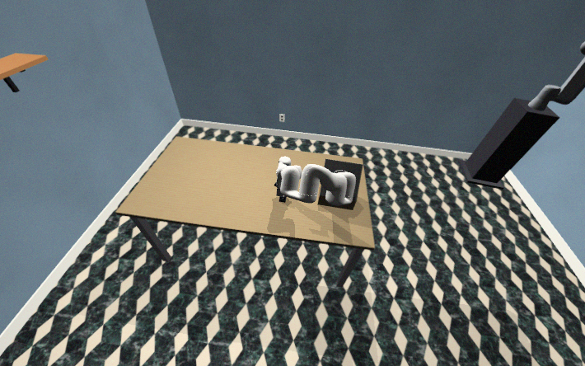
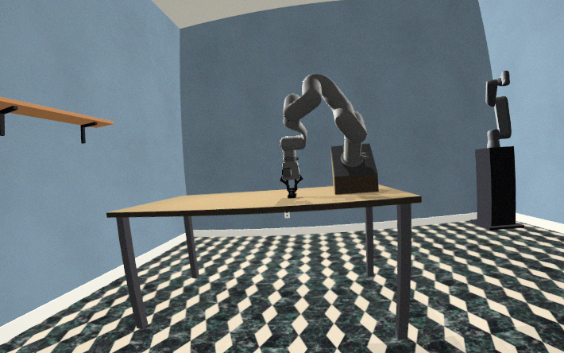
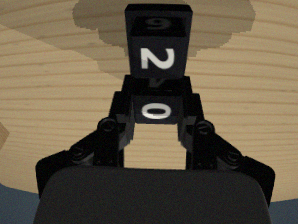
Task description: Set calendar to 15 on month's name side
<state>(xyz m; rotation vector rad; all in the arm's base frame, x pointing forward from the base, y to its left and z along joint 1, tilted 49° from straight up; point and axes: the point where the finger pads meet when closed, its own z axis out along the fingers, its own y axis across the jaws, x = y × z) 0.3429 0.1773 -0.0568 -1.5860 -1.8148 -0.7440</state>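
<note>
My hand is 1 cm above the black digit cube. The rest, counted from my hand: black cube 3 cm to the left, 2 cm below.
</note>
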